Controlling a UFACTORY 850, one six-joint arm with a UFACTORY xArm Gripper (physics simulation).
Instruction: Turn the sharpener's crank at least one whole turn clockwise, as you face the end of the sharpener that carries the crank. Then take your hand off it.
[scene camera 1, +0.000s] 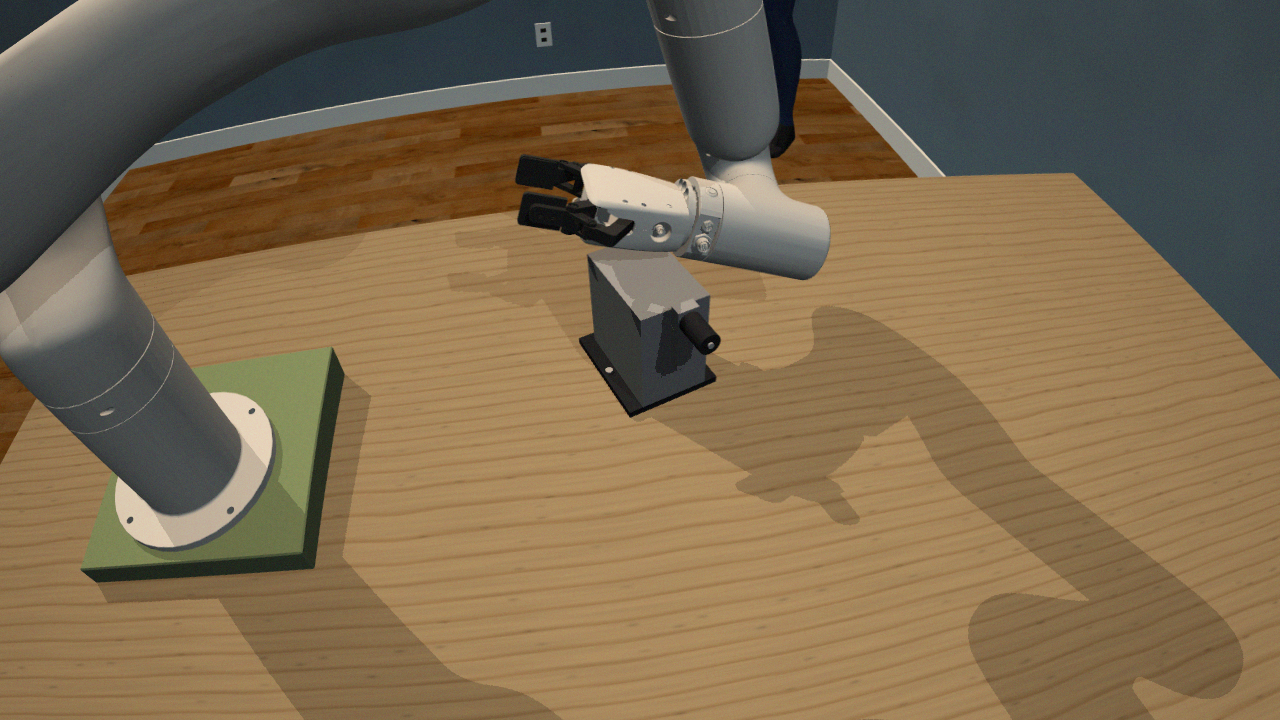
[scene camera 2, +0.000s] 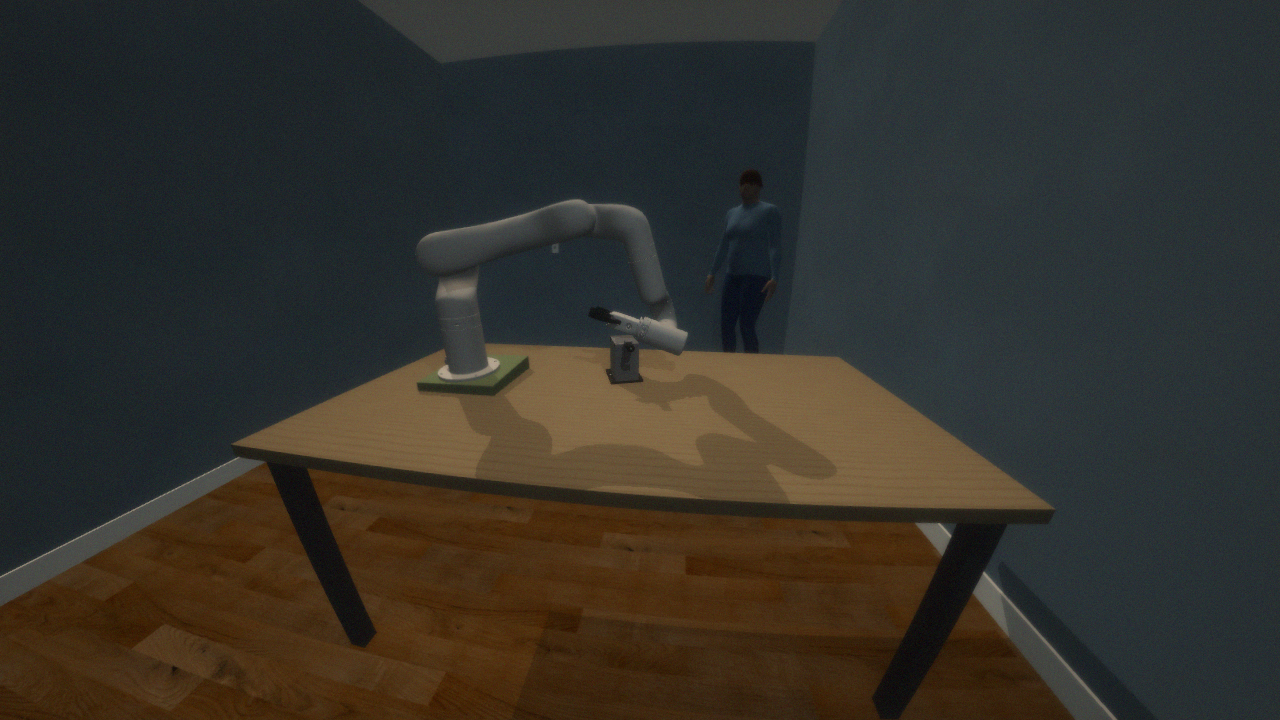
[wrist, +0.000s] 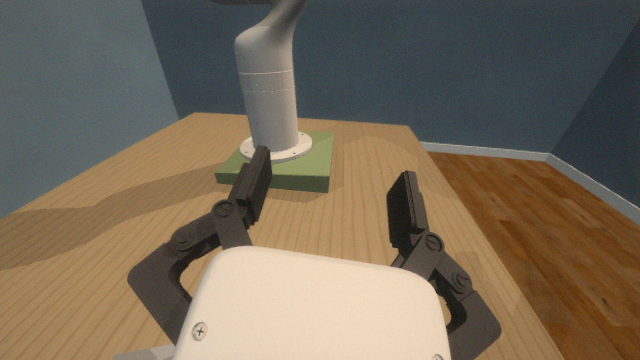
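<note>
The grey box-shaped sharpener (scene camera 1: 617, 326) (scene camera 2: 617, 365) stands upright on its black base plate on the table. Its crank's black handle (scene camera 1: 700, 333) (scene camera 2: 630, 346) sticks out near the top of the end face turned toward scene camera 1. A dark patch beside the handle could be the crank arm or shadow. My gripper (scene camera 1: 535, 190) (scene camera 2: 598, 314) (wrist: 333, 171) is open and empty, above and behind the sharpener, its fingers pointing left toward the arm's base. The fingers are apart from the crank. A grey corner, likely the sharpener's top (wrist: 145, 354), shows at the wrist view's bottom edge.
The arm's base stands on a green block (scene camera 1: 299, 385) (scene camera 2: 512, 368) (wrist: 307, 169) at the table's left. The gripper's body passes close over the sharpener's back top edge; the gap is hard to judge. A person (scene camera 1: 785, 71) (scene camera 2: 750, 237) stands behind the table.
</note>
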